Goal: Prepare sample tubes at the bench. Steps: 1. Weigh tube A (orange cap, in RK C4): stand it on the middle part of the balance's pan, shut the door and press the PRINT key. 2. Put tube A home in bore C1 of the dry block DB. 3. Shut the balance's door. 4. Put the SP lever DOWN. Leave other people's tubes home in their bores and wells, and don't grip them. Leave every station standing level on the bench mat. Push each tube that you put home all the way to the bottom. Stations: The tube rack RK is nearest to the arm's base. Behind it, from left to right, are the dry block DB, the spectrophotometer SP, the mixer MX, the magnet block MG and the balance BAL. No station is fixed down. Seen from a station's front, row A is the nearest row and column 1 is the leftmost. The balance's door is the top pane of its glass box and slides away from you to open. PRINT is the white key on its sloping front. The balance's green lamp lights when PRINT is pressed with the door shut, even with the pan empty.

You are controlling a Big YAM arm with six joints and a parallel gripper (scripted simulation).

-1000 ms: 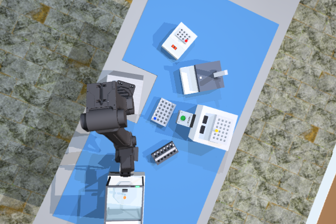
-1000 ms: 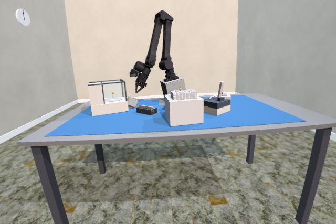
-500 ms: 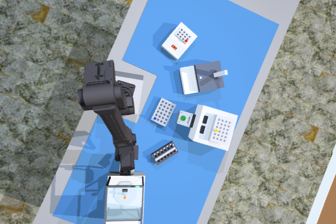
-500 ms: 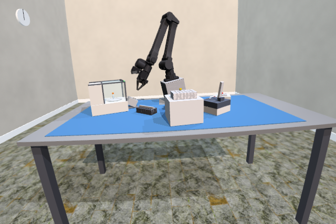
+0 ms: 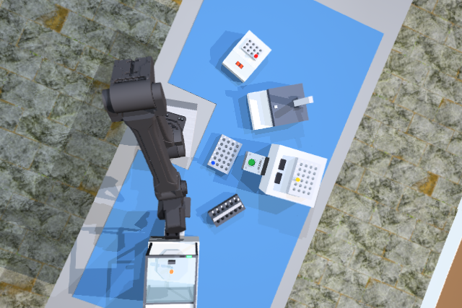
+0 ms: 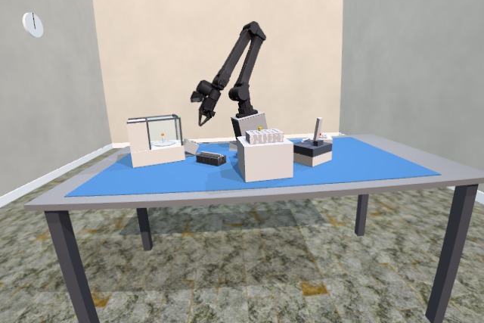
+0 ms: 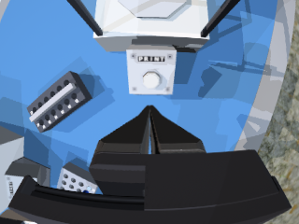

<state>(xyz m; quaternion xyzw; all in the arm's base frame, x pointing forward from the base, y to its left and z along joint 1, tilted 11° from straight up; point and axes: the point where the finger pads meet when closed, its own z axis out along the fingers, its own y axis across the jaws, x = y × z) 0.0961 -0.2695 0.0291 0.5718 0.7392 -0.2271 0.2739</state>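
Now: hand 40 mm short of the balance door, 160 mm to the left of it and 60 mm below it. Round my hand: tube rack RK: 120 mm ahead, 240 mm to the left, 140 mm below; then white key: 10 mm ahead, 40 mm to the right, 90 mm below; then black magnet block: 180 mm ahead, 40 mm to the left, 130 mm below.
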